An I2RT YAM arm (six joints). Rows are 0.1 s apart.
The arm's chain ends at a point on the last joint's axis. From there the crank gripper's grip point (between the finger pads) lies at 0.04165 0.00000 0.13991 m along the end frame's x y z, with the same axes.
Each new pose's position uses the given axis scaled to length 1; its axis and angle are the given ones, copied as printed.
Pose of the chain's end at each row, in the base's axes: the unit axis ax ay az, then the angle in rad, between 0 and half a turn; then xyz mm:
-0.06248 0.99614 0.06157 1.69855 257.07 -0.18 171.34
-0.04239 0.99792 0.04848 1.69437 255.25 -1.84 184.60
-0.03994 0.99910 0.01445 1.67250 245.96 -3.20 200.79
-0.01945 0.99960 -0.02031 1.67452 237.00 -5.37 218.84
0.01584 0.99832 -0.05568 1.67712 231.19 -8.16 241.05
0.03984 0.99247 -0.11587 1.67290 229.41 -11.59 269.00
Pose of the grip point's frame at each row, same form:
-0.06248 0.99614 0.06157 1.69855 389.57 17.79 112.78
-0.04239 0.99792 0.04848 1.69437 388.43 11.67 126.38
-0.03994 0.99910 0.01445 1.67250 380.78 3.35 145.19
-0.01945 0.99960 -0.02031 1.67452 371.87 -7.53 163.03
0.01584 0.99832 -0.05568 1.67712 365.53 -20.54 185.30
0.03984 0.99247 -0.11587 1.67290 362.66 -37.85 215.48

